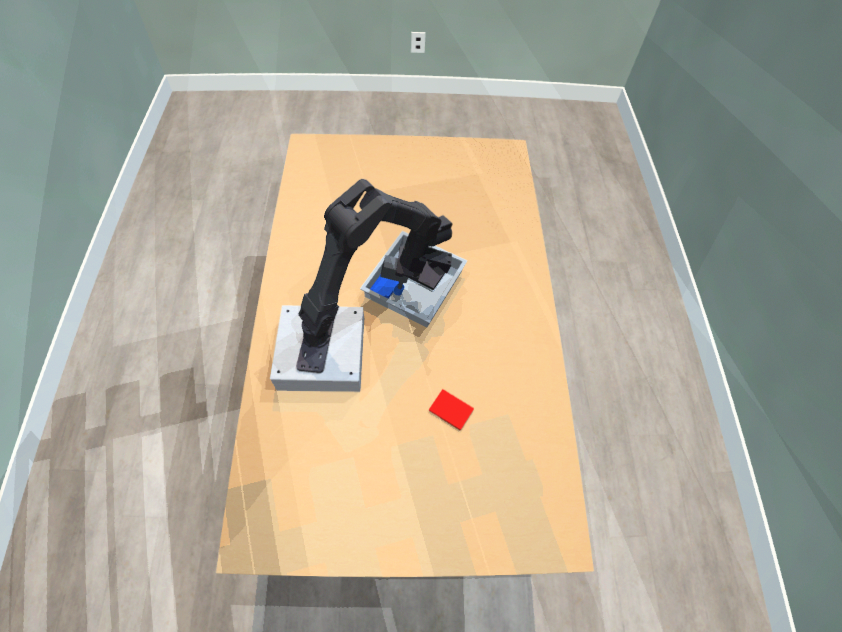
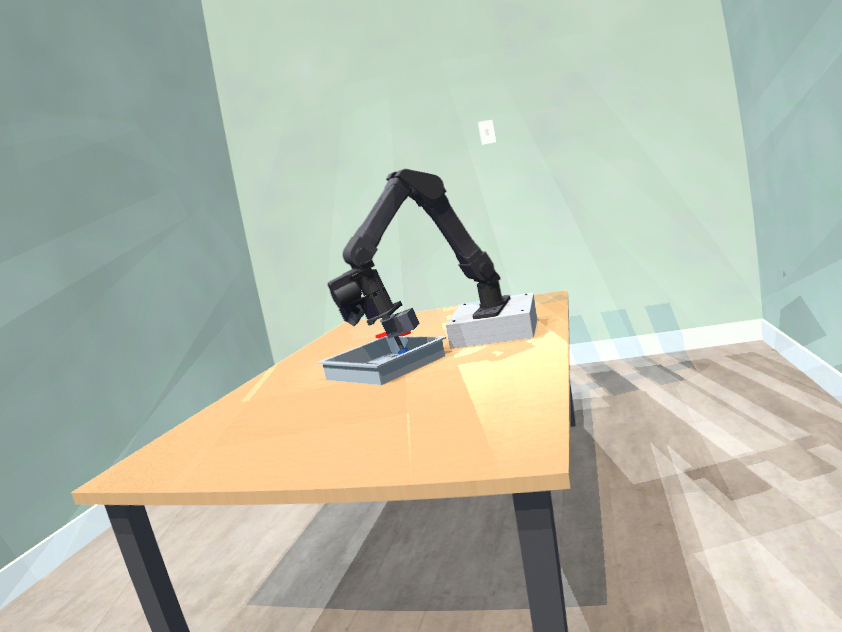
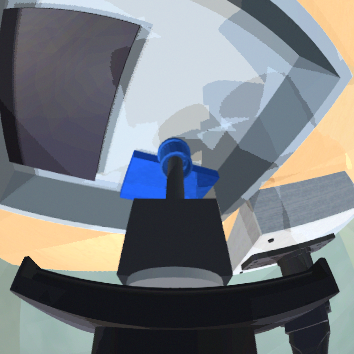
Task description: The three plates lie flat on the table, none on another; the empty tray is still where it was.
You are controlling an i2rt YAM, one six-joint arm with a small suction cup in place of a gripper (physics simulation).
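Where they show: hand, its tool point: [image 1: 397, 292] [image 3: 174, 148]; arm's base, origin of its link: [image 1: 317, 338] [image 2: 492, 308] [image 3: 291, 249].
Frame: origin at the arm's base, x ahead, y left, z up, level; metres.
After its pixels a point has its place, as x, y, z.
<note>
A grey tray [image 1: 416, 314] @[0.255, 0.118, -0.024] [image 2: 367, 371] @[0.221, 0.386, -0.042] [image 3: 70, 207] @[0.155, 0.321, -0.039] stands on the table beside the arm's base. A small blue plate [image 1: 386, 286] @[0.156, 0.224, -0.061] [image 3: 145, 180] @[0.161, 0.242, -0.061] lies in the tray's near-left corner. A larger dark plate [image 1: 435, 272] @[0.297, 0.291, -0.060] [image 3: 60, 95] @[0.259, 0.294, -0.061] lies in the tray's far part. A red plate [image 1: 451, 409] @[0.372, -0.135, -0.065] lies flat on the table, well in front of the tray. My suction cup [image 3: 173, 149] [image 2: 395, 344] hangs low inside the tray, over the far edge of the blue plate. It holds nothing. I cannot tell whether it touches the plate.
The arm's grey base block [image 1: 342, 354] @[0.075, -0.039, 0.001] [image 2: 490, 329] @[-0.011, 0.104, -0.037] [image 3: 298, 204] @[0.113, 0.043, -0.035] stands close to the tray's left side. The tan table [image 1: 407, 517] @[0.285, -0.415, -0.074] [image 2: 407, 435] @[0.005, 0.706, -0.074] reaches far in front of the tray and to its right.
</note>
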